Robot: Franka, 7 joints.
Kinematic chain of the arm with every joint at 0, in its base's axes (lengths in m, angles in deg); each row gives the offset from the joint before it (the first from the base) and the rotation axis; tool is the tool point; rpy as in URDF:
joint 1: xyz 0 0 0.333 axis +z
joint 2: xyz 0 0 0 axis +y
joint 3: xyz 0 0 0.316 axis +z
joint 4: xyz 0.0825 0 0 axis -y
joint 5: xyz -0.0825 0 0.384 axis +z
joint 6: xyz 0 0 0 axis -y
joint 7: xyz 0.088 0 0 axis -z
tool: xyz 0 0 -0.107 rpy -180 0 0
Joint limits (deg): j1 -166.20..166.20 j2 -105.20..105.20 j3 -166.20..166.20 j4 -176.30..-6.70 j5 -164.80..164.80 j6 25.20..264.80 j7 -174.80..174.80
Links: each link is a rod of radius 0.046 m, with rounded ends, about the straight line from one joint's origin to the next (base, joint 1, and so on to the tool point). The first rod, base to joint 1, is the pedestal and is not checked.
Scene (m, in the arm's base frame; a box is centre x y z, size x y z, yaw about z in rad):
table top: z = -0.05
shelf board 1: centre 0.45 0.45 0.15 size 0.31 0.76 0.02 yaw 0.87
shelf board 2: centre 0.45 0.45 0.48 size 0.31 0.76 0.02 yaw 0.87
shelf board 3: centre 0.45 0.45 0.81 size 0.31 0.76 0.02 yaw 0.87
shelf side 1: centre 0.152 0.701 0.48 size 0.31 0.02 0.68 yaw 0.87
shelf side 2: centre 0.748 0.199 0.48 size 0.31 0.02 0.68 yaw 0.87
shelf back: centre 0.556 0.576 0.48 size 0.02 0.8 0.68 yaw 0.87
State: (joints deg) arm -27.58 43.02 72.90 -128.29 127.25 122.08 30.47
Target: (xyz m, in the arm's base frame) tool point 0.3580 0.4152 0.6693
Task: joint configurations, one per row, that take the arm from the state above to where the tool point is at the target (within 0.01 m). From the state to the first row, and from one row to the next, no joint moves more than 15 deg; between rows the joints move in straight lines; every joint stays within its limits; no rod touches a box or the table.
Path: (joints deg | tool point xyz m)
1: -25.87 43.29 86.61 -137.24 130.56 121.71 23.40 | 0.2309 0.4607 0.3453
2: -24.15 43.56 100.32 -146.19 133.87 121.33 16.33 | 0.0776 0.4588 0.3776
3: -22.44 43.83 114.03 -155.14 137.18 120.96 9.26 | -0.0581 0.4099 0.3936
4: -20.72 44.10 127.75 -164.09 140.49 120.58 2.20 | -0.1619 0.3272 0.3888
5: -33.20 41.13 133.00 -154.94 132.75 129.98 11.98 | -0.0893 0.3869 0.4333
6: -45.68 38.15 138.26 -145.80 125.02 139.37 21.76 | -0.0023 0.4246 0.4853
7: -58.15 35.17 143.52 -136.65 117.29 148.76 31.54 | 0.0908 0.4368 0.5454
8: -51.73 39.48 131.68 -128.59 120.07 135.81 31.18 | 0.1611 0.4430 0.6142
9: -45.31 43.78 119.83 -120.53 122.85 122.86 30.83 | 0.2536 0.4346 0.6584
10: -38.89 48.09 107.99 -112.47 125.63 109.91 30.47 | 0.3579 0.4152 0.6693

